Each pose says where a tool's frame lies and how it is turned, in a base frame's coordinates. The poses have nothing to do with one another.
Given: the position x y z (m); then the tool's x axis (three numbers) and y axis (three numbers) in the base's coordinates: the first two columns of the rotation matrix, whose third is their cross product.
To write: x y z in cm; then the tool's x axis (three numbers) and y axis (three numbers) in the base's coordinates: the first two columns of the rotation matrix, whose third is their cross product. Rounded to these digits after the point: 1 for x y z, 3 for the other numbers.
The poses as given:
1: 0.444, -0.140, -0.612, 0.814, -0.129, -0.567, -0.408, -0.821, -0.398
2: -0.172, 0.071, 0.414, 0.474, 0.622, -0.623, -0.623, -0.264, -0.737
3: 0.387, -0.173, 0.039, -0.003, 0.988, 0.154, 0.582, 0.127, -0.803
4: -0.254, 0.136, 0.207, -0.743, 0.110, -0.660, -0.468, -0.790, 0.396
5: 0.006, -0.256, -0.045, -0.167, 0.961, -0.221, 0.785, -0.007, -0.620
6: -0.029, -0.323, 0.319, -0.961, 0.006, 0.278, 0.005, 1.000, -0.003
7: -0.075, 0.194, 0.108, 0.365, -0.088, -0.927, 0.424, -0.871, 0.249
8: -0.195, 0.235, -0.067, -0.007, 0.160, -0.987, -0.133, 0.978, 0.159
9: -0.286, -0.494, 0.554, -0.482, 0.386, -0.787, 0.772, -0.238, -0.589
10: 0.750, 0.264, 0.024, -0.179, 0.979, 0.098, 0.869, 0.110, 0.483
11: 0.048, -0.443, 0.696, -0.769, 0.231, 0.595, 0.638, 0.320, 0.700
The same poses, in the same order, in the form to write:
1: 44.4, -14.0, -61.2, 0.814, -0.129, -0.567, -0.408, -0.821, -0.398
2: -17.2, 7.1, 41.4, 0.474, 0.622, -0.623, -0.623, -0.264, -0.737
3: 38.7, -17.3, 3.9, -0.003, 0.988, 0.154, 0.582, 0.127, -0.803
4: -25.4, 13.6, 20.7, -0.743, 0.110, -0.660, -0.468, -0.790, 0.396
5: 0.6, -25.6, -4.5, -0.167, 0.961, -0.221, 0.785, -0.007, -0.620
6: -2.9, -32.3, 31.9, -0.961, 0.006, 0.278, 0.005, 1.000, -0.003
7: -7.5, 19.4, 10.8, 0.365, -0.088, -0.927, 0.424, -0.871, 0.249
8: -19.5, 23.5, -6.7, -0.007, 0.160, -0.987, -0.133, 0.978, 0.159
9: -28.6, -49.4, 55.4, -0.482, 0.386, -0.787, 0.772, -0.238, -0.589
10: 75.0, 26.4, 2.4, -0.179, 0.979, 0.098, 0.869, 0.110, 0.483
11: 4.8, -44.3, 69.6, -0.769, 0.231, 0.595, 0.638, 0.320, 0.700
